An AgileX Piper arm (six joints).
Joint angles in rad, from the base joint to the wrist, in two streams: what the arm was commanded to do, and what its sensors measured. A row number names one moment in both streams.
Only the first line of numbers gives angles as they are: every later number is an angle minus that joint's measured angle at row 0.
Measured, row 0: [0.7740, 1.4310, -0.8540, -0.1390, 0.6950, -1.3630]
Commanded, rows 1 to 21: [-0.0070, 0.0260, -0.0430, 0.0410, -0.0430, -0.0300]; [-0.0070, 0.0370, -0.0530, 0.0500, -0.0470, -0.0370]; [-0.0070, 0.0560, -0.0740, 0.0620, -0.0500, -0.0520]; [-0.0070, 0.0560, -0.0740, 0.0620, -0.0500, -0.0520]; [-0.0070, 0.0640, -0.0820, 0.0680, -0.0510, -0.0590]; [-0.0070, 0.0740, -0.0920, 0.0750, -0.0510, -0.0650]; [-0.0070, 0.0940, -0.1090, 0.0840, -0.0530, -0.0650]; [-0.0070, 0.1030, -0.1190, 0.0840, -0.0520, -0.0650]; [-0.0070, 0.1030, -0.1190, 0.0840, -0.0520, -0.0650]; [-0.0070, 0.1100, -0.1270, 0.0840, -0.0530, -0.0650]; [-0.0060, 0.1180, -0.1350, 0.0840, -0.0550, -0.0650]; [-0.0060, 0.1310, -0.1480, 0.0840, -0.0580, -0.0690]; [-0.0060, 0.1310, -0.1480, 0.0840, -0.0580, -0.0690]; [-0.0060, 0.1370, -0.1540, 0.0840, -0.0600, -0.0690]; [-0.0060, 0.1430, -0.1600, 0.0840, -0.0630, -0.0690]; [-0.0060, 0.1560, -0.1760, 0.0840, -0.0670, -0.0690]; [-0.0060, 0.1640, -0.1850, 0.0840, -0.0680, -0.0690]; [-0.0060, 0.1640, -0.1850, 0.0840, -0.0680, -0.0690]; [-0.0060, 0.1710, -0.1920, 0.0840, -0.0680, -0.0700]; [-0.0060, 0.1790, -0.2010, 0.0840, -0.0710, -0.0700]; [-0.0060, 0.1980, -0.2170, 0.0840, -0.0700, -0.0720]
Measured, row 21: [0.0000, 0.1810, -0.1910, 0.0840, -0.0420, -0.0570]
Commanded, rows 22 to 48: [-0.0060, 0.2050, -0.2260, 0.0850, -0.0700, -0.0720]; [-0.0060, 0.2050, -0.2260, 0.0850, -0.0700, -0.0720]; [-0.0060, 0.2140, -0.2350, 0.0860, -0.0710, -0.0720]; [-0.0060, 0.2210, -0.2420, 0.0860, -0.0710, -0.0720]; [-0.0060, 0.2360, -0.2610, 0.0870, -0.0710, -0.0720]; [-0.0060, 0.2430, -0.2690, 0.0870, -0.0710, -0.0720]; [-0.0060, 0.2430, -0.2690, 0.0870, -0.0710, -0.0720]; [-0.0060, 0.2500, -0.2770, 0.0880, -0.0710, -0.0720]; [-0.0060, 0.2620, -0.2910, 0.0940, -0.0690, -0.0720]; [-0.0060, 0.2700, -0.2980, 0.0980, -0.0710, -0.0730]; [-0.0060, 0.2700, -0.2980, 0.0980, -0.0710, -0.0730]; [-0.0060, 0.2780, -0.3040, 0.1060, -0.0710, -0.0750]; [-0.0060, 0.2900, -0.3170, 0.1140, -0.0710, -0.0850]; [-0.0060, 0.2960, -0.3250, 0.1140, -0.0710, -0.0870]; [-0.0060, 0.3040, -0.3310, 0.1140, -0.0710, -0.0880]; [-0.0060, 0.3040, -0.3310, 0.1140, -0.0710, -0.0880]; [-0.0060, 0.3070, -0.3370, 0.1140, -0.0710, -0.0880]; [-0.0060, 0.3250, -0.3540, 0.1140, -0.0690, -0.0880]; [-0.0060, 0.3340, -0.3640, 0.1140, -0.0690, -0.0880]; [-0.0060, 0.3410, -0.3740, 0.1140, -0.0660, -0.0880]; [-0.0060, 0.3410, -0.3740, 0.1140, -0.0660, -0.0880]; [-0.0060, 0.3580, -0.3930, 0.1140, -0.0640, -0.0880]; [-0.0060, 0.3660, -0.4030, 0.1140, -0.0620, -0.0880]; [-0.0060, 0.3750, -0.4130, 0.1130, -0.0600, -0.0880]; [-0.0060, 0.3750, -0.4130, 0.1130, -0.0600, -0.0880]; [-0.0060, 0.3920, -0.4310, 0.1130, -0.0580, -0.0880]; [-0.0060, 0.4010, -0.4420, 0.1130, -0.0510, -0.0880]
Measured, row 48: [0.0000, 0.3860, -0.4080, 0.1110, -0.0400, -0.0730]
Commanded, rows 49 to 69: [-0.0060, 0.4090, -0.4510, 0.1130, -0.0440, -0.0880]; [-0.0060, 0.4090, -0.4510, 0.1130, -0.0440, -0.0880]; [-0.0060, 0.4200, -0.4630, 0.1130, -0.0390, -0.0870]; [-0.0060, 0.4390, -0.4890, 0.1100, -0.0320, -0.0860]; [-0.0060, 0.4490, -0.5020, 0.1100, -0.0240, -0.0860]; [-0.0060, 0.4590, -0.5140, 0.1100, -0.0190, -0.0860]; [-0.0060, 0.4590, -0.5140, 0.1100, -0.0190, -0.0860]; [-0.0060, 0.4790, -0.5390, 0.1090, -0.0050, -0.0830]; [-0.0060, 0.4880, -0.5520, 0.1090, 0.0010, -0.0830]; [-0.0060, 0.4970, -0.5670, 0.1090, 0.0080, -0.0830]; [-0.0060, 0.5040, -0.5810, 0.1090, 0.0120, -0.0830]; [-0.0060, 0.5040, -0.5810, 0.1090, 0.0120, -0.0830]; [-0.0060, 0.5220, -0.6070, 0.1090, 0.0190, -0.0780]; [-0.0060, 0.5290, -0.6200, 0.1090, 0.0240, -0.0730]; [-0.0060, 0.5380, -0.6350, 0.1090, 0.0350, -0.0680]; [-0.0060, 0.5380, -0.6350, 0.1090, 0.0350, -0.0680]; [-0.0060, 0.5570, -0.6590, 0.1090, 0.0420, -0.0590]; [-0.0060, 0.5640, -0.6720, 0.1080, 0.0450, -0.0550]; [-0.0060, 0.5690, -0.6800, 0.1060, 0.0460, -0.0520]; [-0.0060, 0.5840, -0.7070, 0.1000, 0.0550, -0.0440]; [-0.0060, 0.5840, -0.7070, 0.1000, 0.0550, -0.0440]
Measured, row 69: [0.0000, 0.5740, -0.6680, 0.1100, 0.0570, -0.0620]
